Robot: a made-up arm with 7 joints. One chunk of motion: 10 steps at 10 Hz.
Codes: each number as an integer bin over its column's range. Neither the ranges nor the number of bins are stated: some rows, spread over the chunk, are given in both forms.
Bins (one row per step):
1: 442 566 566 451 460 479 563
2: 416 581 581 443 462 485 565
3: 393 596 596 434 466 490 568
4: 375 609 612 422 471 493 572
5: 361 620 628 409 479 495 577
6: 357 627 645 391 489 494 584
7: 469 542 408 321 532 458 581
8: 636 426 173 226 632 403 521
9: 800 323 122 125 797 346 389
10: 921 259 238 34 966 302 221
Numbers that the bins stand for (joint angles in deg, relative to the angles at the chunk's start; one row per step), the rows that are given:
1: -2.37 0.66 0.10 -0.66 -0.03 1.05 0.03
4: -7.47 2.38 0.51 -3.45 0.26 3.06 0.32
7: -0.32 -0.30 -1.32 -13.15 1.85 -1.98 0.61
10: 34.07 -11.63 -2.86 -40.73 13.14 -24.47 -10.92
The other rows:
2: -4.35 1.26 0.23 -1.43 0.02 1.91 0.10
3: -6.10 1.86 0.37 -2.29 0.13 2.63 0.19
5: -8.54 2.82 0.66 -4.70 0.47 3.35 0.48
6: -8.84 3.11 0.81 -6.43 0.73 3.21 0.71
8: 12.38 -4.94 -3.44 -22.28 4.45 -9.91 -1.31
9: 24.86 -9.07 -3.90 -31.99 8.74 -18.13 -5.54

